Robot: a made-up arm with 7 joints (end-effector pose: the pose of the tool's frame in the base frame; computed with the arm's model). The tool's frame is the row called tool.
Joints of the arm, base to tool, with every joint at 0 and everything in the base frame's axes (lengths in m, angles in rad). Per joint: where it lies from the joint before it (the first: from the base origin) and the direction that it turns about. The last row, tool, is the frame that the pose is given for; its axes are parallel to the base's.
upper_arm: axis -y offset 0 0 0.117
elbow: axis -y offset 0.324 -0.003 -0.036
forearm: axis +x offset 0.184 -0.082 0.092
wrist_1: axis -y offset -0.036 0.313 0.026
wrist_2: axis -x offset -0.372 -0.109 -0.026
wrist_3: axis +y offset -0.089 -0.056 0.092
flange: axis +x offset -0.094 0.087 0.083
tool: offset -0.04 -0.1 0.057
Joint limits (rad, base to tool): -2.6..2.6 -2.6..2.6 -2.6..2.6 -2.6..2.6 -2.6..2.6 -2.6..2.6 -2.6..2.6
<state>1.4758 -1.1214 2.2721 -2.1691 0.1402 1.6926 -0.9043</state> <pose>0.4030 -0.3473 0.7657 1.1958 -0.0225 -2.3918</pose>
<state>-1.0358 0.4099 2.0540 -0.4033 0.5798 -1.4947 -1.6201</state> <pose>-0.1222 -0.3763 0.3014 -0.3264 0.3583 -1.1034</pose>
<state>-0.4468 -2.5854 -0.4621 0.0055 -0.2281 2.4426 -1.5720</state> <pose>0.3708 0.1916 -0.0618 -1.2508 -0.5587 -0.6681</pose>
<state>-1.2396 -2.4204 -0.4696 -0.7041 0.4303 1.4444 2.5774</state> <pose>0.0296 0.4544 -0.5551 2.7455 -1.2018 0.2264</pose>
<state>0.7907 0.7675 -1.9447 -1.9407 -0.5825 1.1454 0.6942</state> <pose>0.3187 0.2930 0.7556 2.2511 -0.0864 -1.4948</pose>
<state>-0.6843 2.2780 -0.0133 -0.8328 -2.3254 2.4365 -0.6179</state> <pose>-0.0187 0.1068 -0.1801 -0.2859 0.0069 2.6174</pose>
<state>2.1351 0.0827 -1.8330 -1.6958 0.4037 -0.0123 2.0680</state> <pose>-0.0379 0.4423 0.7881 1.7911 -1.8439 -1.0631</pose>
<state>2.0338 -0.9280 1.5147 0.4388 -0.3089 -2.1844 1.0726</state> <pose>-0.4001 0.1361 0.3613 -0.9699 1.8337 0.3242</pose>
